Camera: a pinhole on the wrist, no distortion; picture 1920 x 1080 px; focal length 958.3 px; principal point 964.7 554.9 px. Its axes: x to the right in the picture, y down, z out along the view. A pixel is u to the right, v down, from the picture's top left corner.
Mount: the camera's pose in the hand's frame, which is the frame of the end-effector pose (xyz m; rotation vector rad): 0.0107 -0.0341 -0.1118 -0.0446 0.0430 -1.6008
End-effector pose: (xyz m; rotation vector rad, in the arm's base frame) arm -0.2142 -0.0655 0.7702 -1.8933 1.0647 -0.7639
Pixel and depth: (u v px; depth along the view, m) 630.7 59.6 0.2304
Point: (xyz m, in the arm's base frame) -0.1766 0.0452 0.6562
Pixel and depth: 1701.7 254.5 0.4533
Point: 0.1579 0.2793 0.9161
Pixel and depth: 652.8 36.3 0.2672
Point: -0.1596 0.0769 0.6287
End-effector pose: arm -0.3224 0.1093 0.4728 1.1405 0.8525 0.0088
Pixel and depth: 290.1 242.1 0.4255
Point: -0.0888 -0.0610 0.7901
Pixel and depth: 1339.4 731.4 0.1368
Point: -0.3150 0.0682 0.3814
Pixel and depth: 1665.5 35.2 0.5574
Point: -0.4100 -0.5642 0.3568
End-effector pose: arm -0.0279 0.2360 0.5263 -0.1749 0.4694 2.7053
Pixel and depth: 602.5 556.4 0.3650
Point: -0.1157 0.2460 0.7869
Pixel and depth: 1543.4 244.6 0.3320
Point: 0.1281 0.4855 0.6845
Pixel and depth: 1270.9 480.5 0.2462
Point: 0.0062 0.3814 0.6189
